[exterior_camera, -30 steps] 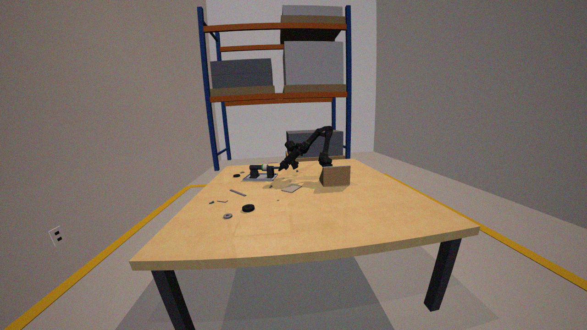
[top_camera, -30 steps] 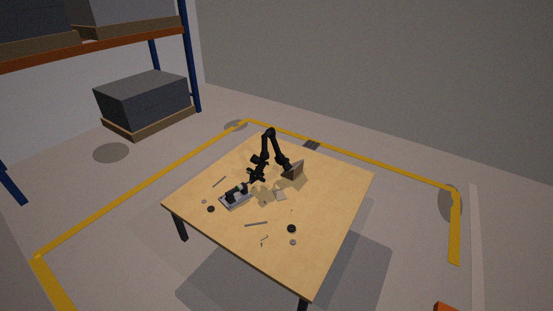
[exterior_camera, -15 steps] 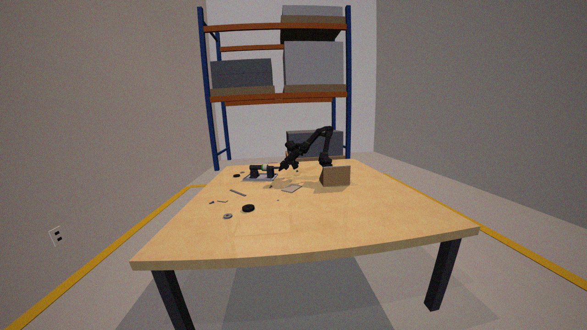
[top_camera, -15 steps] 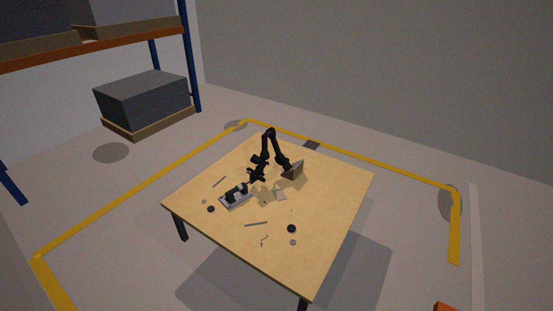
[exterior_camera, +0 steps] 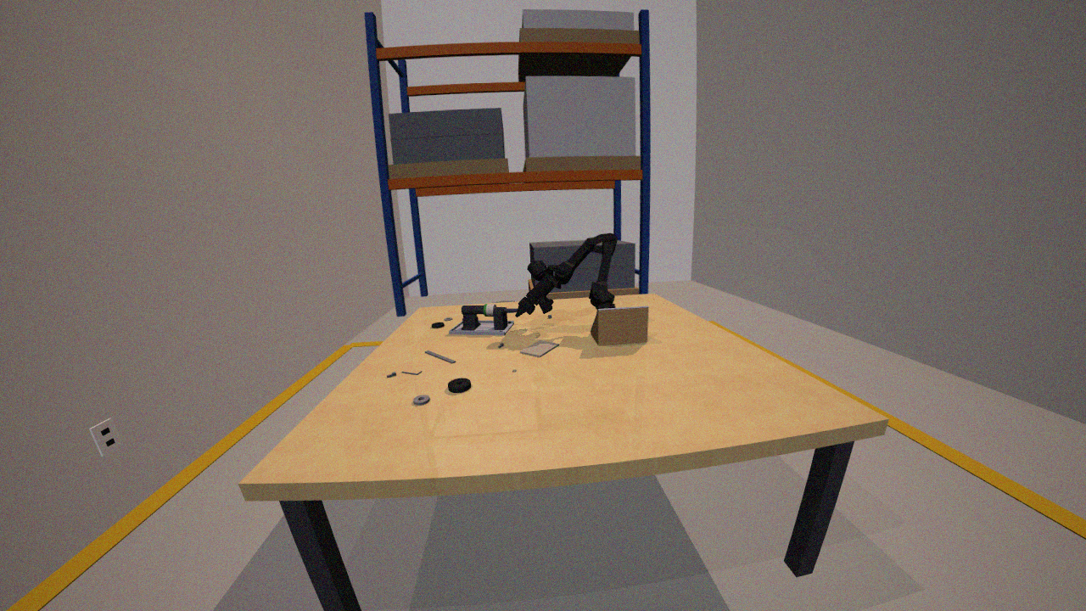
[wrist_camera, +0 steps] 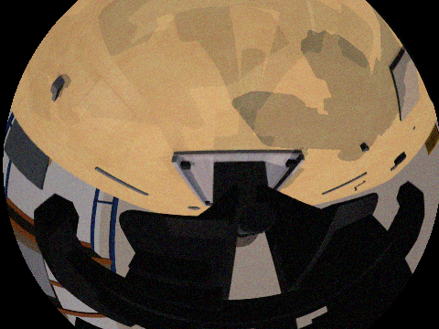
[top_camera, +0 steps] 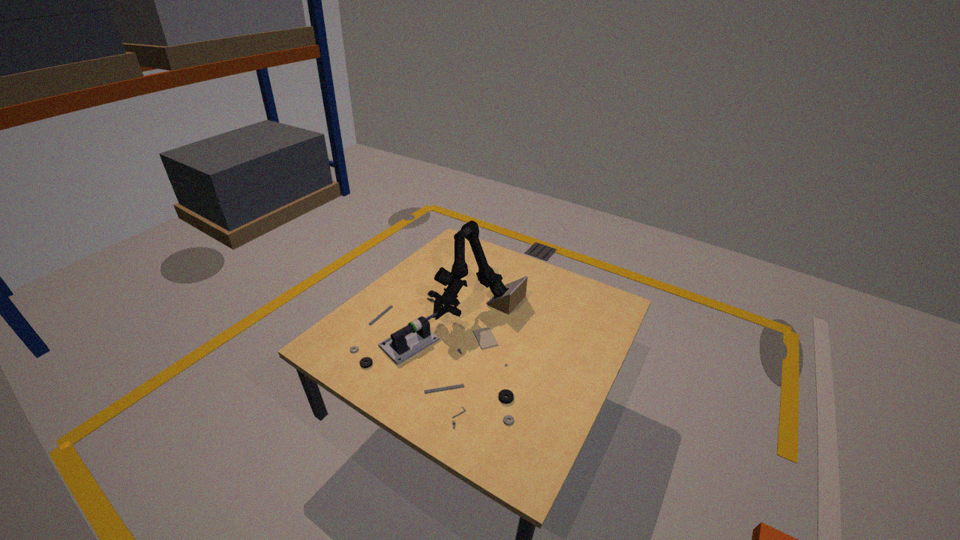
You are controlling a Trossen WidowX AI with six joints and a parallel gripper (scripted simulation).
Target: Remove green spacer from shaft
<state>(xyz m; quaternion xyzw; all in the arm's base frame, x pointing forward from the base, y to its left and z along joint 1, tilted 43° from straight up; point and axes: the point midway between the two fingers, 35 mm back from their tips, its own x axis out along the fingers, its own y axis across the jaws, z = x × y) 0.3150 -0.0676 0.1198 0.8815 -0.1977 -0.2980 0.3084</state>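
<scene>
Right now the shaft is 5 cm ahead of my gripper tip, 1 cm to the right of it and 2 cm above it. Round my gripper tip: grey plate: 9 cm behind, 22 cm to the left, 5 cm below; then black disc: 12 cm ahead, 49 cm to the left, 5 cm below; then hex key: 28 cm ahead, 39 cm to the left, 5 cm below.
</scene>
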